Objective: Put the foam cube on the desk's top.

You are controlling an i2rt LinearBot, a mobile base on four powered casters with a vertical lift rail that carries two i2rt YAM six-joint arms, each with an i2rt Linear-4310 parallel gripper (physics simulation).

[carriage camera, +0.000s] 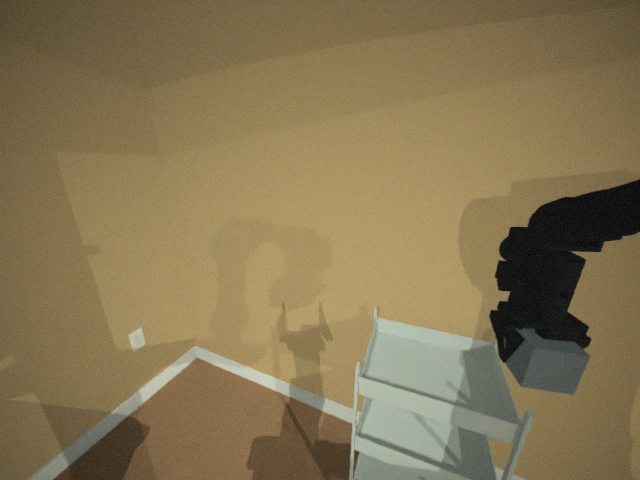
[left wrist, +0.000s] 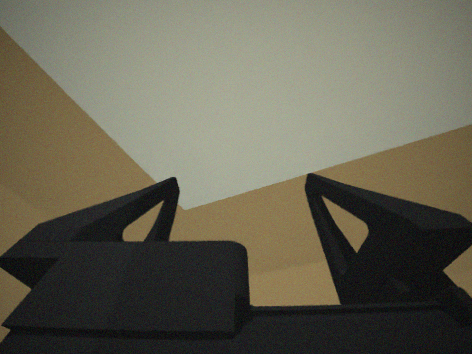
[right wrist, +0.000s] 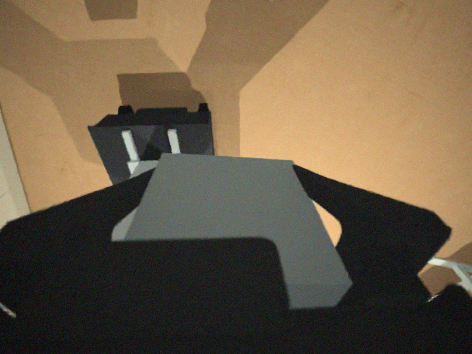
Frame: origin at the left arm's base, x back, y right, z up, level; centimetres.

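Seen in the pictures: left gripper, fingertip midpoint: (left wrist: 241, 182); right gripper, fingertip midpoint: (right wrist: 227, 173).
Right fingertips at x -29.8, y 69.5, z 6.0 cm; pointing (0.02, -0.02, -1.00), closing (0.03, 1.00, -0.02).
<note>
A point is followed by its place in that frame.
The grey foam cube (carriage camera: 554, 365) @[x -23.9, y 68.7, z 11.1 cm] (right wrist: 225, 200) @[x -31.2, y 69.6, z 9.7 cm] is held between the fingers of my right gripper (right wrist: 227, 173) @[x -29.8, y 69.5, z 6.0 cm], which is shut on it. In the carriage camera the cube hangs in the air at the lower right, beside the right edge of the white shelf unit as pictured. In the right wrist view it hangs above the brown floor. My left gripper (left wrist: 241, 182) @[x -3.7, y -0.1, z 43.5 cm] is open and empty, with the ceiling and walls beyond its fingers. The desk does not show in a way that I can identify.
A white tiered shelf unit (carriage camera: 439, 401) @[x -48.2, y 66.3, z -26.3 cm] stands near the wall at the lower right of the carriage camera. A white baseboard (carriage camera: 242, 369) @[x -119.7, y -21.2, z -92.7 cm] edges the brown floor (carriage camera: 206, 408) @[x -97.4, y -35.2, z -99.2 cm]. A dark box-like object with two light strips (right wrist: 153, 135) is on the floor side in the right wrist view.
</note>
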